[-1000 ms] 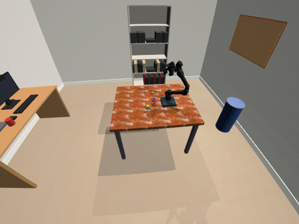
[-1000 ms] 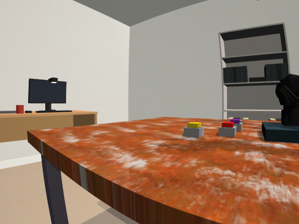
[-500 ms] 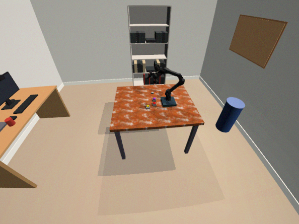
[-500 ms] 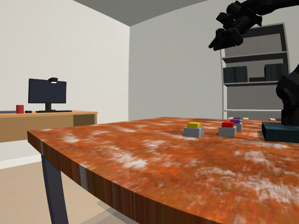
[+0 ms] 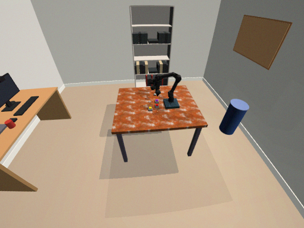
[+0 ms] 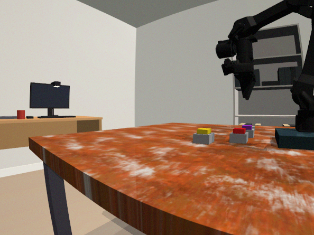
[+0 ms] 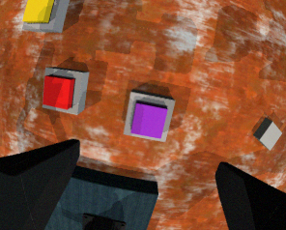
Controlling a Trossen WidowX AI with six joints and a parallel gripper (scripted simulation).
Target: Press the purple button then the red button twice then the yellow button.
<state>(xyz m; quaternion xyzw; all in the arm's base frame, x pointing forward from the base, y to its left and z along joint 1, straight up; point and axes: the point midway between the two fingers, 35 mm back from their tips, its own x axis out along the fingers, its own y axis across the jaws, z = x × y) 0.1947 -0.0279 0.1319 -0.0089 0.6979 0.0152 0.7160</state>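
The purple button lies 10 cm below my gripper tip. Also, from my gripper tip: red button 1 cm ahead, 10 cm to the left, 10 cm below; then yellow button 10 cm ahead, 15 cm to the left, 10 cm below.
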